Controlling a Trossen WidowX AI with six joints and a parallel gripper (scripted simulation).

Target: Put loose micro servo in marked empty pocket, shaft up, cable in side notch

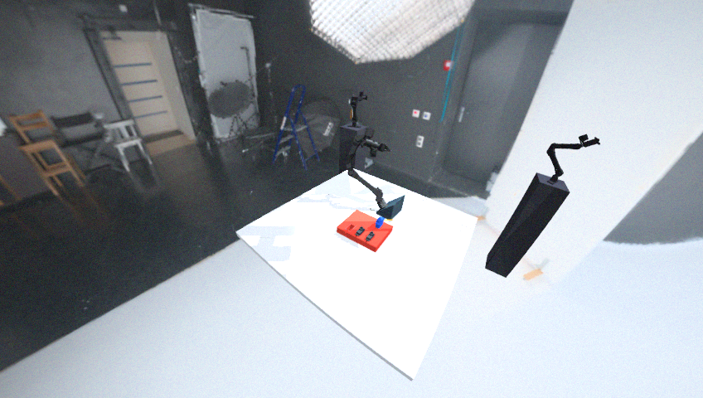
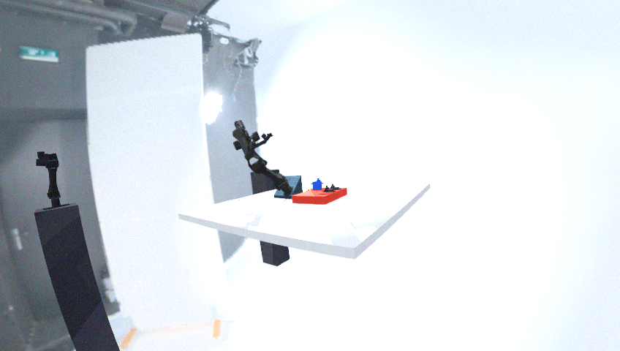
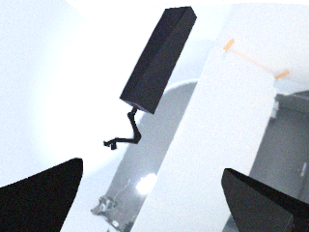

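Right now the red deck is 45 cm ahead of my gripper tip, 38 cm below it and 13 cm to the left of it.
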